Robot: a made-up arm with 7 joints. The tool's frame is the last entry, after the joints.
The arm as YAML. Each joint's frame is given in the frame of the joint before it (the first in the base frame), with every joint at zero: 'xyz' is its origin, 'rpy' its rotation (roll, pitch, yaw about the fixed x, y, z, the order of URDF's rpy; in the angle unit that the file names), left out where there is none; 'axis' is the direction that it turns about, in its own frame. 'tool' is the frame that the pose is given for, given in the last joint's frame.
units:
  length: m
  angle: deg
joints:
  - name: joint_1
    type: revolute
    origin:
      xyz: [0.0, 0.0, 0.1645]
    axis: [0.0, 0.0, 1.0]
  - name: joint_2
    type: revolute
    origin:
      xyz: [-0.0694, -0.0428, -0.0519]
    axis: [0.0, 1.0, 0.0]
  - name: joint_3
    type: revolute
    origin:
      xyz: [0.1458, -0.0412, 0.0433]
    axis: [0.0, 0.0, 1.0]
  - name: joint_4
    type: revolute
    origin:
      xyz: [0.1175, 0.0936, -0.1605]
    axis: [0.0, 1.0, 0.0]
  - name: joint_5
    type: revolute
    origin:
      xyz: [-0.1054, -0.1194, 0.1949]
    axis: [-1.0, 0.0, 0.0]
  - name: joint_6
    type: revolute
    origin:
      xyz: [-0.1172, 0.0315, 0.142]
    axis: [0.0, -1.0, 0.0]
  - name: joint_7
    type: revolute
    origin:
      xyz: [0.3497, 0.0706, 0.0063]
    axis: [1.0, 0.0, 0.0]
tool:
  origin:
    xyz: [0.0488, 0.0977, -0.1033]
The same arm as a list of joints. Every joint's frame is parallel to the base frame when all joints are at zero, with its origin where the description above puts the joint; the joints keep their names.
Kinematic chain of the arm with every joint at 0, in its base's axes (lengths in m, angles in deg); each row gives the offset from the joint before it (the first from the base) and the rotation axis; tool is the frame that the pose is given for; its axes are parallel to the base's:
joint_1: xyz 0 0 0.1645 axis +z
joint_2: xyz -0.0694 -0.0428 -0.0519 axis +y
joint_3: xyz 0.1458 -0.0412 0.0433 axis +z
joint_4: xyz 0.1175 0.0936 -0.1605 axis +y
joint_5: xyz -0.1054 -0.1194 0.1949 axis -x
joint_6: xyz -0.1172 0.0315 0.142 axis -y
joint_7: xyz 0.3497 0.0706 0.0063 axis +x
tool: xyz 0.0488 0.0977 -0.1033

